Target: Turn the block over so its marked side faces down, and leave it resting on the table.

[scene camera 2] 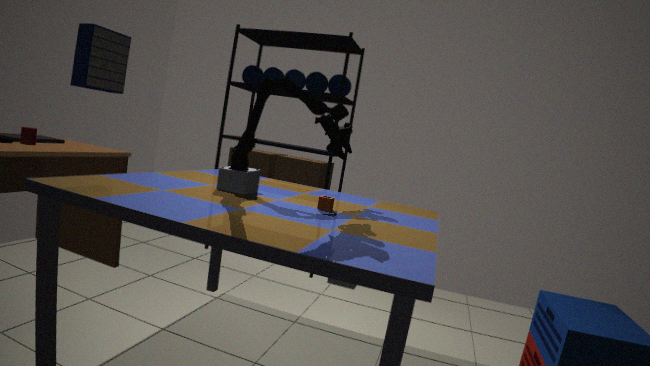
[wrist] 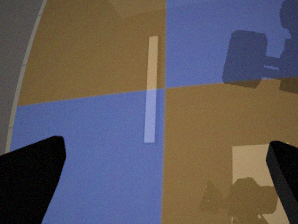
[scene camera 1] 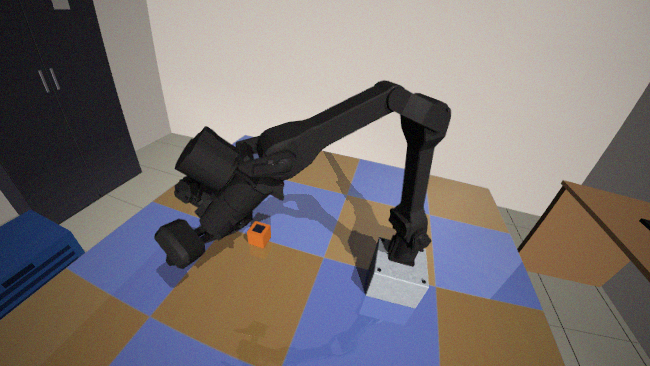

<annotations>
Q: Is my gripper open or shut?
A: Open.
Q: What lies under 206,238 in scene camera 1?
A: My gripper.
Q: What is my gripper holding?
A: Nothing.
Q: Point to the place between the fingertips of my gripper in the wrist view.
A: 169,151
</annotations>
